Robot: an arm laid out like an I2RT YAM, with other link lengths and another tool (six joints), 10 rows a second.
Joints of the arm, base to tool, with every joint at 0 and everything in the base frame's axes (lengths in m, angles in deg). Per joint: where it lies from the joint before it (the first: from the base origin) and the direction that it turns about. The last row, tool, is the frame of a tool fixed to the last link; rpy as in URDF.
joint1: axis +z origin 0 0 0.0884
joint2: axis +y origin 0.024 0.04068 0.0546
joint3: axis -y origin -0.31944 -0.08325 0
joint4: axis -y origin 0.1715 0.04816 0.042
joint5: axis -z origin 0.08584 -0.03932 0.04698
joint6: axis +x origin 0.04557 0 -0.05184
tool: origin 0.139 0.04 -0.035 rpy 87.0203 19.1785 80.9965
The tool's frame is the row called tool.
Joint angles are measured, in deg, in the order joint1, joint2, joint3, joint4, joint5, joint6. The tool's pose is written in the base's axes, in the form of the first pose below.
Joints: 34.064 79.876 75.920 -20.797 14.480 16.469
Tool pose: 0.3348 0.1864 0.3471 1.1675 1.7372 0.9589
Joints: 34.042 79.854 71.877 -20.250 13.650 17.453
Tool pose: 0.3273 0.1849 0.3212 1.1936 1.7914 0.9225
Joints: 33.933 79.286 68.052 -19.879 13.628 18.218
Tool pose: 0.3192 0.1790 0.2997 1.2192 1.8256 0.8804
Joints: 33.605 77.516 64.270 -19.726 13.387 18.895
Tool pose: 0.3074 0.1699 0.2849 1.2420 1.8456 0.8545
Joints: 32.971 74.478 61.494 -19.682 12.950 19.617
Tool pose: 0.2956 0.1597 0.2832 1.2622 1.8341 0.8648
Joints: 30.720 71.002 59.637 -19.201 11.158 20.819
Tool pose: 0.2879 0.1472 0.2917 1.3012 1.7909 0.9114
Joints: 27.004 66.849 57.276 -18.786 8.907 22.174
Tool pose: 0.2791 0.1280 0.2990 1.3559 1.7289 0.9526
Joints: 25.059 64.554 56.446 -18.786 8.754 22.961
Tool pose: 0.2758 0.1158 0.3049 1.3859 1.6768 0.9651
